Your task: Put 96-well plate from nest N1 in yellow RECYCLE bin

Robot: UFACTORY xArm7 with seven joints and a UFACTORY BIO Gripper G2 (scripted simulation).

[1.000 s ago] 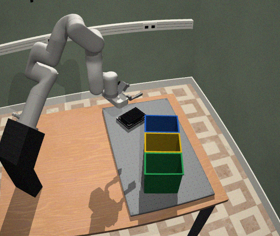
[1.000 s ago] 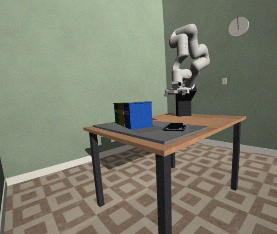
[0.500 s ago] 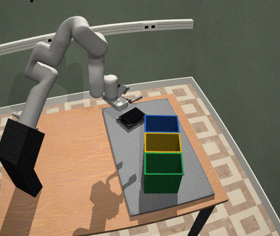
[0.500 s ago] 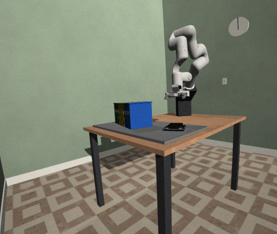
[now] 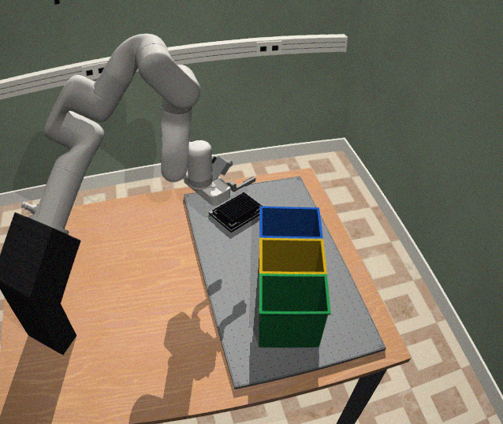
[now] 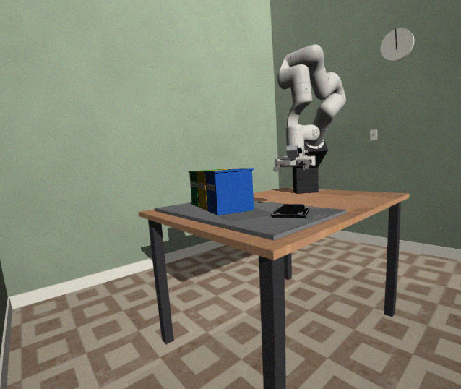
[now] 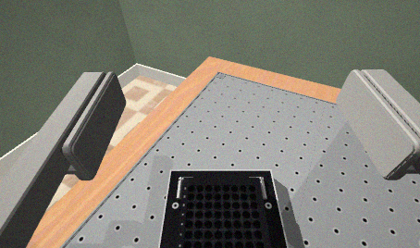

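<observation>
Now: the black 96-well plate 160 mm below my hand. The rest, counted from my hand: black plate nest N1: 170 mm below; blue bin: 250 mm to the right, 130 mm ahead, 90 mm below; yellow bin: 380 mm to the right, 110 mm ahead, 90 mm below.
</observation>
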